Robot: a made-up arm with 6 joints. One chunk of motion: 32 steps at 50 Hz.
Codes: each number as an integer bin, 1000 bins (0 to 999) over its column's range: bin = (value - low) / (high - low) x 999, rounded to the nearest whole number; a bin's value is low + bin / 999 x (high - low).
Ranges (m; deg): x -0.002..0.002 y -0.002..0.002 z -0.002..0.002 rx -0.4..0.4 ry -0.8..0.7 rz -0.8..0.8
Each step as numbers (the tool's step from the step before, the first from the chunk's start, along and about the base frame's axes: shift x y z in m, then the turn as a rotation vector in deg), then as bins.
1 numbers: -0.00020 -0.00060 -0.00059 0.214 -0.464 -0.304
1 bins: 450 350 352 767 224 310
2 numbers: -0.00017 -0.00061 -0.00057 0.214 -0.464 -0.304
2 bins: 457 347 357 767 224 310
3 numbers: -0.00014 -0.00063 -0.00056 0.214 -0.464 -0.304
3 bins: 465 342 360 767 224 310
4 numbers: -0.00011 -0.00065 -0.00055 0.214 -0.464 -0.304
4 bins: 472 337 362 767 224 310
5 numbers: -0.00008 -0.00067 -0.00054 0.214 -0.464 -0.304
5 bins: 480 332 365 767 224 310
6 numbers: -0.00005 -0.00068 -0.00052 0.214 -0.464 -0.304
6 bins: 487 330 370 767 224 310
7 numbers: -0.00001 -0.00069 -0.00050 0.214 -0.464 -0.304
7 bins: 497 327 375 767 224 310
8 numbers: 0.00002 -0.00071 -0.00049 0.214 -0.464 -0.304
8 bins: 504 322 377 767 224 310
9 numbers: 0.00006 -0.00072 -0.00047 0.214 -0.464 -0.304
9 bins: 514 320 382 767 224 310
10 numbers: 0.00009 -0.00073 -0.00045 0.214 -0.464 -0.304
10 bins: 522 317 387 767 224 310
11 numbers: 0.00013 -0.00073 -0.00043 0.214 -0.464 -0.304
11 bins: 532 317 392 767 224 310
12 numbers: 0.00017 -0.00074 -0.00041 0.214 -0.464 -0.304
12 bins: 542 315 397 767 224 310
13 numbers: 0.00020 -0.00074 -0.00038 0.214 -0.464 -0.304
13 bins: 549 315 405 767 224 310
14 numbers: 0.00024 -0.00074 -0.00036 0.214 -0.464 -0.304
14 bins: 559 315 410 767 224 310
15 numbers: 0.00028 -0.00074 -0.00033 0.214 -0.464 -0.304
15 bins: 569 315 417 767 224 310
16 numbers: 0.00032 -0.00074 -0.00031 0.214 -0.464 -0.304
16 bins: 579 315 422 767 224 310
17 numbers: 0.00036 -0.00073 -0.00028 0.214 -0.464 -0.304
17 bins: 589 317 430 767 224 310
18 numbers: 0.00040 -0.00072 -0.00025 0.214 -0.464 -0.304
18 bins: 599 320 437 767 224 310
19 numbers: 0.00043 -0.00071 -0.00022 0.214 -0.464 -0.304
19 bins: 607 322 445 767 224 310
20 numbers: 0.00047 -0.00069 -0.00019 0.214 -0.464 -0.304
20 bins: 617 327 452 767 224 310
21 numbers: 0.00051 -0.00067 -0.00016 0.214 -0.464 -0.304
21 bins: 627 332 460 767 224 310
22 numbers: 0.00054 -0.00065 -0.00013 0.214 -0.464 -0.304
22 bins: 634 337 467 767 224 310
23 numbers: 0.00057 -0.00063 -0.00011 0.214 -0.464 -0.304
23 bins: 642 342 472 767 224 310
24 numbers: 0.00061 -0.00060 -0.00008 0.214 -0.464 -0.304
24 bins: 652 350 480 767 224 310
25 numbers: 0.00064 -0.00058 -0.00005 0.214 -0.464 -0.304
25 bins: 659 355 487 767 224 310
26 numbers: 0.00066 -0.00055 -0.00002 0.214 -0.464 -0.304
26 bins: 664 362 495 767 224 310
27 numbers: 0.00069 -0.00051 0.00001 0.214 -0.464 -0.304
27 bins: 672 372 502 767 224 310
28 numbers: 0.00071 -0.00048 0.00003 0.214 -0.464 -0.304
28 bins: 677 380 507 767 224 310
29 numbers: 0.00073 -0.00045 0.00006 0.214 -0.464 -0.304
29 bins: 682 387 514 767 224 310
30 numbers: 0.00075 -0.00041 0.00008 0.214 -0.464 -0.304
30 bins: 687 397 519 767 224 310
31 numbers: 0.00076 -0.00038 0.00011 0.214 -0.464 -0.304
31 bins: 689 405 527 767 224 310
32 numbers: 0.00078 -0.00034 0.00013 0.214 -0.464 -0.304
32 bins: 694 415 532 767 224 310
